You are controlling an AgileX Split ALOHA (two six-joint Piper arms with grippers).
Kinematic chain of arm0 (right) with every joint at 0, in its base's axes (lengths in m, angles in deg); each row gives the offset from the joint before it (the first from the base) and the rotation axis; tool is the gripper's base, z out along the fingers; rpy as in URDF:
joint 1: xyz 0 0 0.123 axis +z
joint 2: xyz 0 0 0 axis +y
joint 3: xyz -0.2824 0 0.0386 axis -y
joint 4: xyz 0.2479 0 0.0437 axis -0.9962 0 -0.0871
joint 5: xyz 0 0 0 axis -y
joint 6: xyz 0.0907 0 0.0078 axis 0.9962 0 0.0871
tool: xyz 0 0 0 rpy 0 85 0
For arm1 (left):
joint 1: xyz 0 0 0.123 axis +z
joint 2: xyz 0 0 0 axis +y
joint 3: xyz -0.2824 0 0.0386 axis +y
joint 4: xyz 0.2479 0 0.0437 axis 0.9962 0 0.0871
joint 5: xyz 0 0 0 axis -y
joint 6: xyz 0.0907 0 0.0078 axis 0.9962 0 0.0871
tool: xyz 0 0 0 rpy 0 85 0
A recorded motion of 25 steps. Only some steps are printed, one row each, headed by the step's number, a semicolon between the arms.
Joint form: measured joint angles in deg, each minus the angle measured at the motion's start. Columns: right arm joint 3, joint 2, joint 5, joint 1, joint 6, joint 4; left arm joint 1, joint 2, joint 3, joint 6, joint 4, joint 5.
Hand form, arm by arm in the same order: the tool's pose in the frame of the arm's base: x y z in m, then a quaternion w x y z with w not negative. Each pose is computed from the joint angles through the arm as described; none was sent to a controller.
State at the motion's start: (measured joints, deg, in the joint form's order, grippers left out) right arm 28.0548 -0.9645 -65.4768 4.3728 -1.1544 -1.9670; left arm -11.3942 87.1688 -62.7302 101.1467 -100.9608 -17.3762
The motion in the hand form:
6: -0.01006 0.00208 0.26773 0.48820 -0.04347 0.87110 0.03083; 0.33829 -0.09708 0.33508 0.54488 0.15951 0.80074 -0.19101
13: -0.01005 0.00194 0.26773 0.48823 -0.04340 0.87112 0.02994; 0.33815 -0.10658 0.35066 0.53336 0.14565 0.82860 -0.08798
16: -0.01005 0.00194 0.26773 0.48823 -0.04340 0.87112 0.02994; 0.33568 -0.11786 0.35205 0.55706 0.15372 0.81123 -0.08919
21: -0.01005 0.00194 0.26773 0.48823 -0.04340 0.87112 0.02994; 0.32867 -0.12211 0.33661 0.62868 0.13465 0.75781 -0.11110
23: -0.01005 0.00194 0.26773 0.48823 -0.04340 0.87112 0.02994; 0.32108 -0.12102 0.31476 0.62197 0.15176 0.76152 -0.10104
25: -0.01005 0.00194 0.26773 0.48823 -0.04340 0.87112 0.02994; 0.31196 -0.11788 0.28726 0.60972 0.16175 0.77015 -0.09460
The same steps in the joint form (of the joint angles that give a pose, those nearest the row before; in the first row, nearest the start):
6: 0.00 0.00 0.00 0.00 0.00 0.00; 0.00 -0.61 -4.28 -31.23 28.66 -1.61
13: 0.00 0.00 0.00 0.00 0.00 0.10; -5.54 -0.76 -9.43 -91.61 92.73 1.90
16: 0.00 0.00 0.00 0.00 0.00 0.10; -7.80 -0.88 -8.54 -96.34 97.96 6.07
21: 0.00 0.00 0.00 0.00 0.00 0.10; -9.08 -1.87 -0.17 -98.01 97.78 24.13
23: 0.00 0.00 0.00 0.00 0.00 0.10; -9.31 -2.24 4.91 -98.02 99.81 27.61
25: 0.00 0.00 0.00 0.00 0.00 0.10; -9.31 -2.24 10.85 -98.01 100.85 31.63

